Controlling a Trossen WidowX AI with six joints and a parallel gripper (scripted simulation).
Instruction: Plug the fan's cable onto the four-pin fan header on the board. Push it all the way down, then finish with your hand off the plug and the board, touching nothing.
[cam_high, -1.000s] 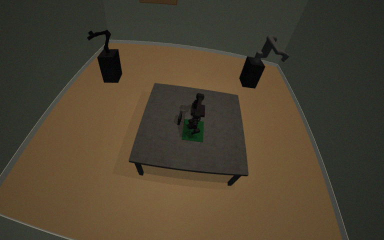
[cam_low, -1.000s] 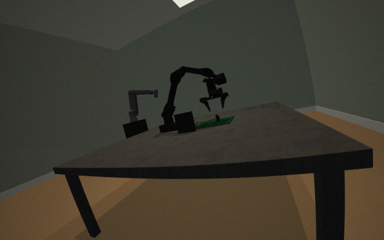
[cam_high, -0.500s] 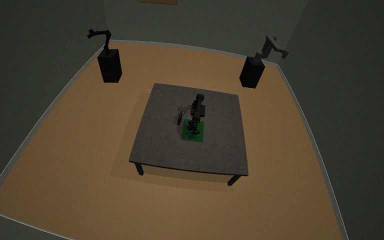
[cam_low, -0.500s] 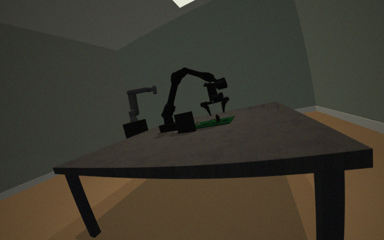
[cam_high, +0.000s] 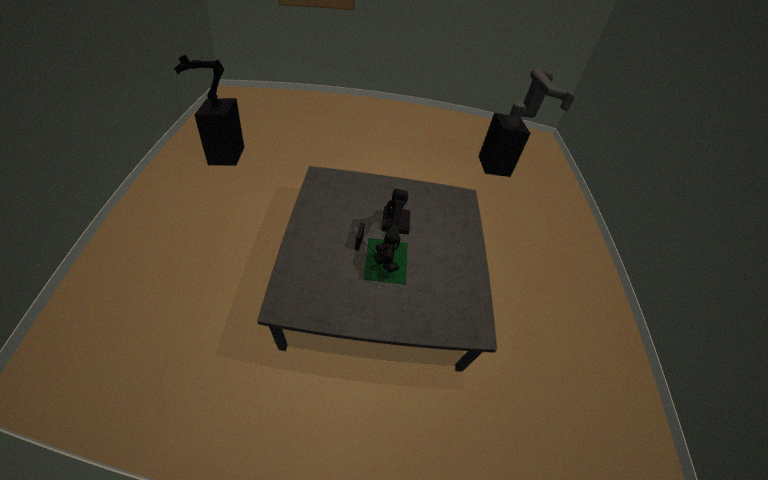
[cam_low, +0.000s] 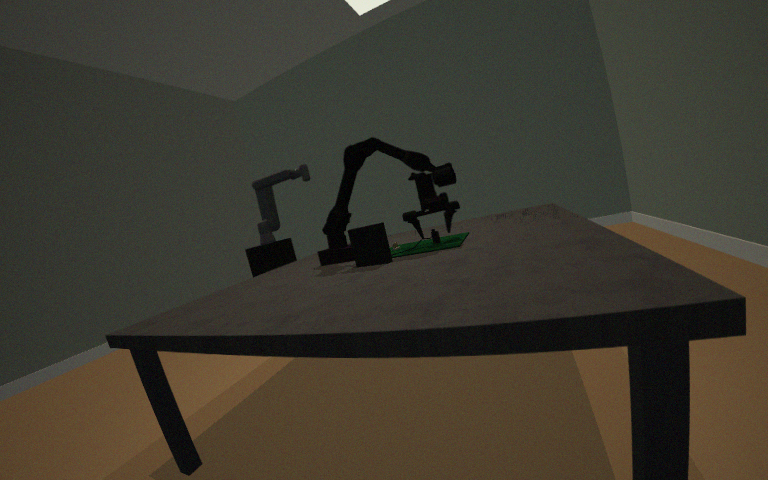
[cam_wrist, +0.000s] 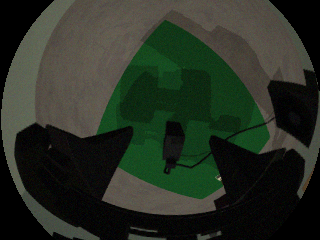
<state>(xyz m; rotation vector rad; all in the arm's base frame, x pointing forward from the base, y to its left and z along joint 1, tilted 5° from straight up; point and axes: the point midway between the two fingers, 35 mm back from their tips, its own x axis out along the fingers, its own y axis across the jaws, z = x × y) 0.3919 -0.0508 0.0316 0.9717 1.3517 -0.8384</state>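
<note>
The dark plug is 10 mm to the left of my gripper tip and 10 mm below it. Round my gripper tip: green board (60 mm behind, 40 mm below, 10 mm to the left); then black fan (180 mm behind, 140 mm to the right, 30 mm above).
</note>
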